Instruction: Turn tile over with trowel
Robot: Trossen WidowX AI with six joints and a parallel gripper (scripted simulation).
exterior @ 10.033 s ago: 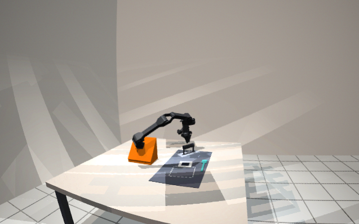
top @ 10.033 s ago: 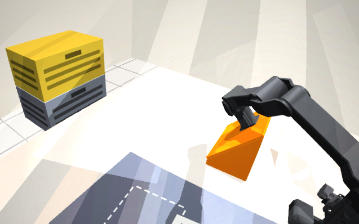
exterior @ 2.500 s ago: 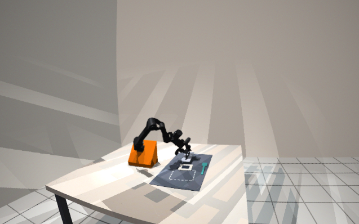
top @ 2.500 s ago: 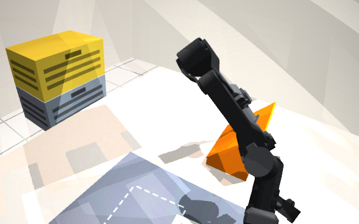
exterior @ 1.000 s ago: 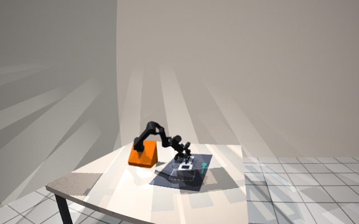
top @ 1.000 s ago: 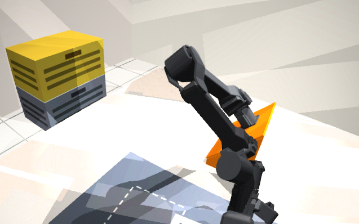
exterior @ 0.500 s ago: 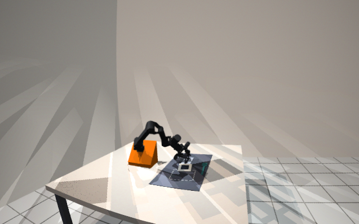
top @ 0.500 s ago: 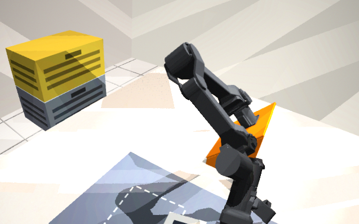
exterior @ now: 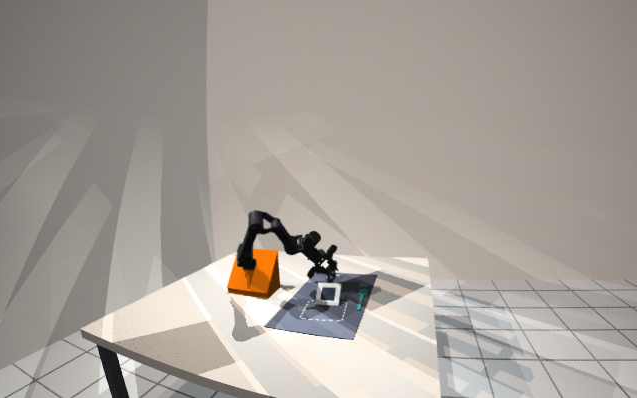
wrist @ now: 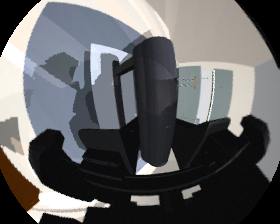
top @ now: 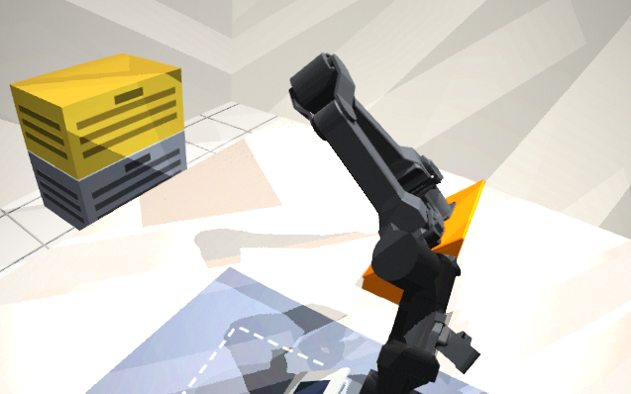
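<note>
My gripper tip is now 1 cm past the white tile, 11 cm to the left of it and 6 cm above it. From my gripper tip the other things lie so: teal trowel: 13 cm ahead, 4 cm to the right, 9 cm below; then grey mat: 1 cm behind, 6 cm to the right, 11 cm below.
</note>
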